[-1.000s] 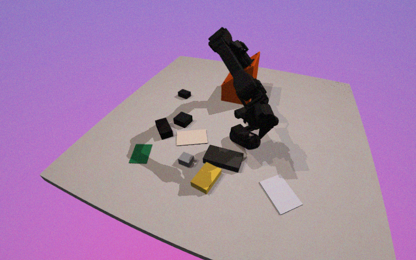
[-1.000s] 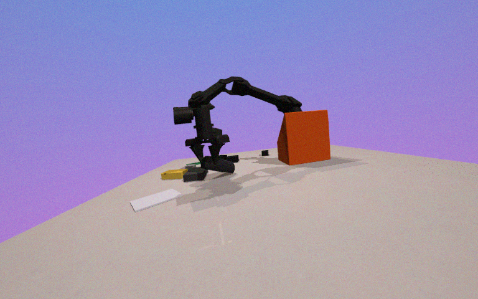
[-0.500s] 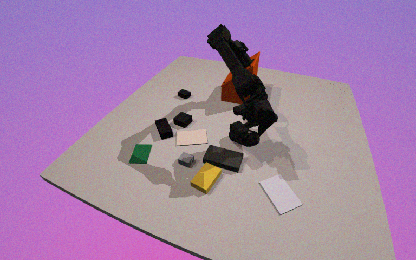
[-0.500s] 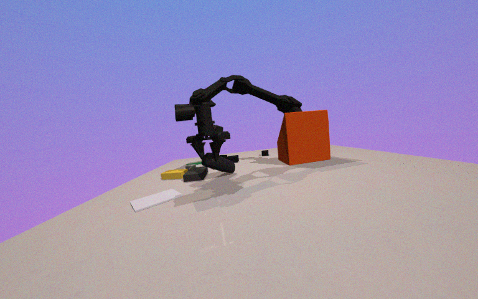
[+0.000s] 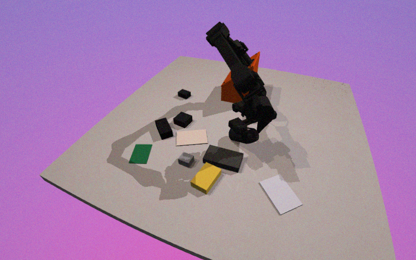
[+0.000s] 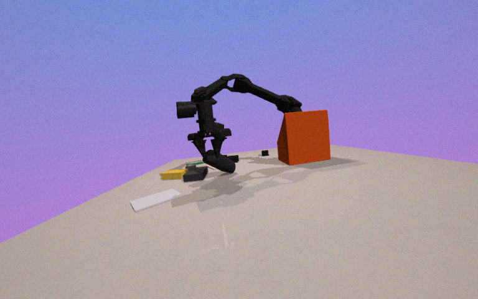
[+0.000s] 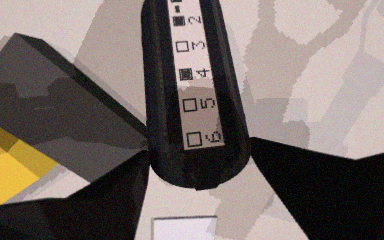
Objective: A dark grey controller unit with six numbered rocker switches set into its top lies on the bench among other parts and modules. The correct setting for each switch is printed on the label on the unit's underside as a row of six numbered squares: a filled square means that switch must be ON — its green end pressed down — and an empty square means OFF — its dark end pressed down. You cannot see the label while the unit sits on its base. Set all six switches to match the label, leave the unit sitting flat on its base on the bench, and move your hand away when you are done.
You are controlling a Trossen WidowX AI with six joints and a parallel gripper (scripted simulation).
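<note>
Right now the dark grey box is 100 mm ahead of my gripper tip, 70 mm to the right of it and 70 mm below it. Also, from my gripper tip: grey cube 170 mm ahead, 190 mm to the right, 70 mm below; beige card 50 mm ahead, 250 mm to the right, 80 mm below; yellow block 210 mm ahead, 80 mm to the right, 70 mm below.
</note>
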